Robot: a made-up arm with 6 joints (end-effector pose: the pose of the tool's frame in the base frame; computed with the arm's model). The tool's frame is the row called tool.
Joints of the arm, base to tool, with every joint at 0 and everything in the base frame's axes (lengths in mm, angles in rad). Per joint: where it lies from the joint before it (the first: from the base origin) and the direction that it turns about. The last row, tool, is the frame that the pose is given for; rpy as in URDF.
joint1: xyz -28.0 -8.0 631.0 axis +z
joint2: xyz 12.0 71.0 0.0 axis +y
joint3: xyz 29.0 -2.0 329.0 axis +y
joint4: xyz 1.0 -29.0 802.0 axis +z
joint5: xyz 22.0 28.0 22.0 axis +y
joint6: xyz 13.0 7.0 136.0 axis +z
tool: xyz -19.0 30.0 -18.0 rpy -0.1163 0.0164 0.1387
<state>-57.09 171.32 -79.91 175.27 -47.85 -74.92</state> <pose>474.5 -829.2 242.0 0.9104 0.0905 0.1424 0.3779</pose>
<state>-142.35 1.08 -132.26 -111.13 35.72 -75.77</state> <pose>419.0 456.9 378.7 -0.4115 0.8095 0.3872 0.1594</pose>
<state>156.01 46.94 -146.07 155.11 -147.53 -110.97</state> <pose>421.5 -172.5 772.1 0.0922 -0.3753 -0.7665 0.5130</pose>
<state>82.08 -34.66 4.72 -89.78 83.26 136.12</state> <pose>-6.9 -581.4 1639.9 0.6552 -0.0730 0.7372 0.1479</pose>
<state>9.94 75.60 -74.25 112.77 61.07 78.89</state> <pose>238.7 178.8 1584.7 0.1396 -0.4314 -0.8589 0.2380</pose>
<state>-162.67 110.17 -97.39 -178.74 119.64 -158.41</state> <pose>-376.2 -141.4 1224.4 -0.8077 0.1093 -0.5460 0.1938</pose>
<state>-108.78 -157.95 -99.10 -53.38 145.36 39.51</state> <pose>-224.7 -531.4 72.7 -0.7940 0.0063 0.0987 0.5998</pose>
